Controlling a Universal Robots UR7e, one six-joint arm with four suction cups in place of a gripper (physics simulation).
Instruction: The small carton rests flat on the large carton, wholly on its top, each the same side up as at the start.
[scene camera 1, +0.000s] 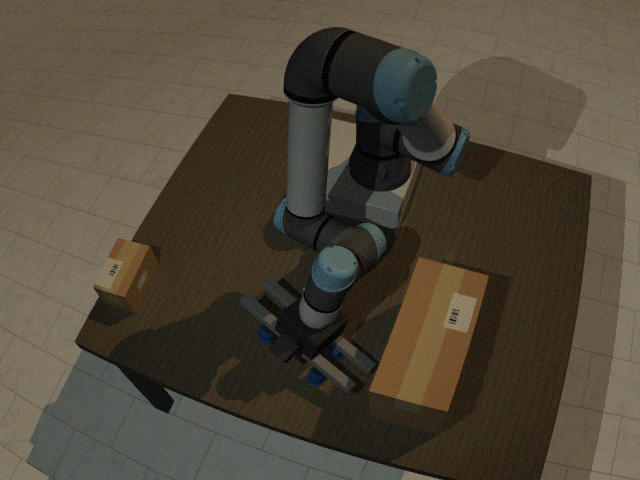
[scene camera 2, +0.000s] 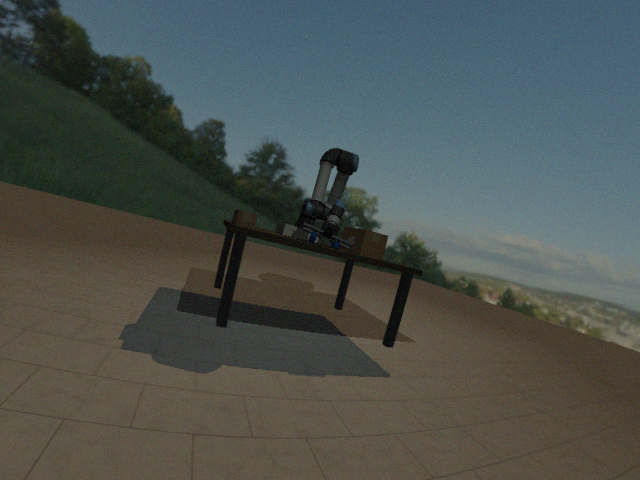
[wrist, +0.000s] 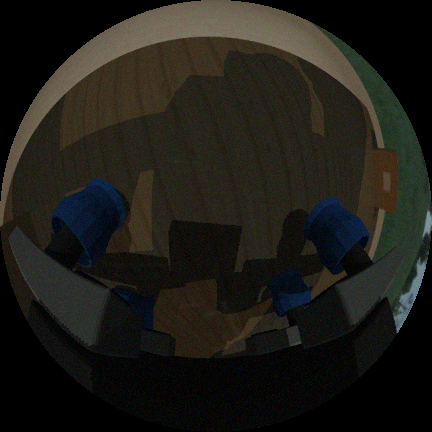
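Pixels of known places: hand at its tool point: (scene camera 2: 323, 244) (wrist: 214, 258); arm's base at its link origin: (scene camera 1: 380, 168).
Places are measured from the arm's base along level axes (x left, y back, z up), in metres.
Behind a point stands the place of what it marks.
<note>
The small carton (scene camera 1: 129, 260) {x -0.390, y -0.513, z 0.013 m} (scene camera 2: 245, 219) {x -0.389, y -0.611, z -0.026 m} (wrist: 386, 180) {x -0.351, y -0.528, z -0.025 m} stands at the left edge of the table in scene camera 1, its white barcode label on top. The large carton (scene camera 1: 429, 335) {x 0.309, y -0.397, z 0.083 m} (scene camera 2: 368, 242) {x 0.295, y -0.542, z 0.017 m} lies on the right part of the table, a tape strip and a white barcode label on its top. The cartons are far apart. My gripper (scene camera 1: 302, 342) {x 0.059, y -0.478, z -0.059 m} (scene camera 2: 324, 240) {x 0.059, y -0.478, z -0.059 m} (wrist: 212, 262) {x 0.059, y -0.478, z -0.059 m} is open, with nothing on its blue suction cups. It hangs low over the table between the cartons, closer to the large one, whose left side is near the gripper's bars.
The dark wooden table (scene camera 1: 206, 170) {x -0.442, y -0.151, z -0.065 m} (wrist: 225, 150) {x 0.043, y -0.543, z -0.065 m} carries both cartons and the arm. The arm's grey base block (scene camera 1: 361, 204) {x 0.011, y -0.119, z -0.003 m} stands toward the back, behind the gripper. The forearm (scene camera 1: 307, 155) {x 0.015, y -0.300, z 0.334 m} rises behind and left of the gripper. The table's front edge runs close in front of the gripper.
</note>
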